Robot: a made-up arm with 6 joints. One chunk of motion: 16 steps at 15 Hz.
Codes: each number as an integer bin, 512 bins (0 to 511) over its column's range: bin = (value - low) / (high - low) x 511, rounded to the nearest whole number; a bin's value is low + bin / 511 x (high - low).
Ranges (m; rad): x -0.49..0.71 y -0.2..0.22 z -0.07..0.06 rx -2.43..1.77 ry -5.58..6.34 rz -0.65..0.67
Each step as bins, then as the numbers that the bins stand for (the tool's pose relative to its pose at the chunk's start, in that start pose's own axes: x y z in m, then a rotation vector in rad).
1 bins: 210 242 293 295 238 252
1 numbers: 0.0032 -0.0011 0.0045 -0.0053 -0.0282 0.0010
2 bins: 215 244 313 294 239 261
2 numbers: 0.0149 0.0005 0.0096 -0.0136 -0.0049 0.0242
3 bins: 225 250 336 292 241 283
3 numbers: 0.0384 0.0055 0.0155 -0.0300 0.0418 0.0810
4 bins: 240 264 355 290 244 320
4 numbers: 0.0736 0.0170 0.0203 -0.0464 0.1117 0.1766
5 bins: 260 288 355 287 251 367
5 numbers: 0.1206 0.0367 0.0203 -0.0711 0.2750 0.2980
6 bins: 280 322 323 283 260 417
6 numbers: 0.1675 0.0647 0.0122 -0.1040 0.4850 0.4272
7 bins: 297 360 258 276 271 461
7 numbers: 0.2075 0.0959 -0.0044 -0.1615 0.7416 0.5408
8 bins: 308 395 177 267 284 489
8 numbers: 0.2333 0.1247 -0.0250 -0.2355 1.0448 0.6132
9 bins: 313 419 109 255 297 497
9 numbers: 0.2450 0.1444 -0.0423 -0.3341 1.3481 0.6338
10 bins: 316 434 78 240 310 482
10 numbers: 0.2521 0.1567 -0.0502 -0.4574 1.6513 0.5951
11 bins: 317 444 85 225 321 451
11 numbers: 0.2544 0.1649 -0.0484 -0.5807 1.9079 0.5150
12 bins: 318 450 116 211 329 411
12 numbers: 0.2568 0.1699 -0.0405 -0.6958 2.0945 0.4117
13 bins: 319 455 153 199 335 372
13 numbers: 0.2591 0.1740 -0.0311 -0.7944 2.2345 0.3109
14 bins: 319 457 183 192 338 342
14 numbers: 0.2591 0.1756 -0.0234 -0.8519 2.3045 0.2334
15 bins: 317 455 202 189 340 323
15 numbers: 0.2544 0.1740 -0.0186 -0.8766 2.3511 0.1844
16 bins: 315 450 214 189 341 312
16 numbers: 0.2497 0.1699 -0.0156 -0.8766 2.3744 0.1559
